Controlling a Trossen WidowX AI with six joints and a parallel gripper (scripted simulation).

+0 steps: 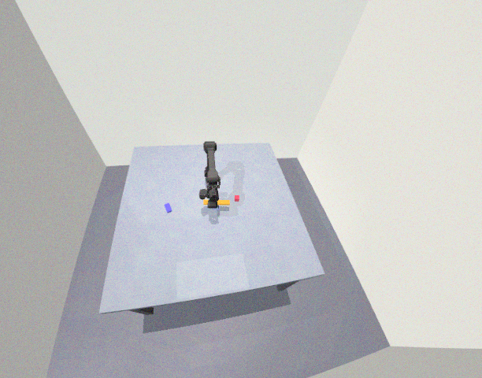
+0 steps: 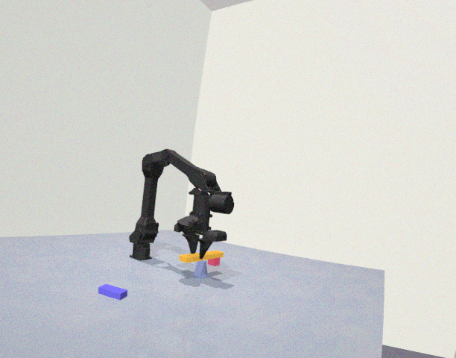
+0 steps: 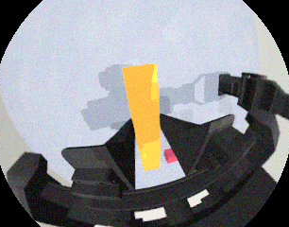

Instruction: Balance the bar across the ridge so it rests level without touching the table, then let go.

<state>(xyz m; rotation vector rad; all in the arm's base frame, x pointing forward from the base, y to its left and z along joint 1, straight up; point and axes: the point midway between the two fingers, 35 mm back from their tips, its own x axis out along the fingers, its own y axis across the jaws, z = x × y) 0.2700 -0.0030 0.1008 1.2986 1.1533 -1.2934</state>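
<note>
The yellow bar is 3 cm to the left of my gripper tip. From my gripper tip the other things lie so: purple block 2 cm behind, 31 cm to the right, 6 cm below; then small red cube 5 cm behind, 19 cm to the left, 5 cm below.
</note>
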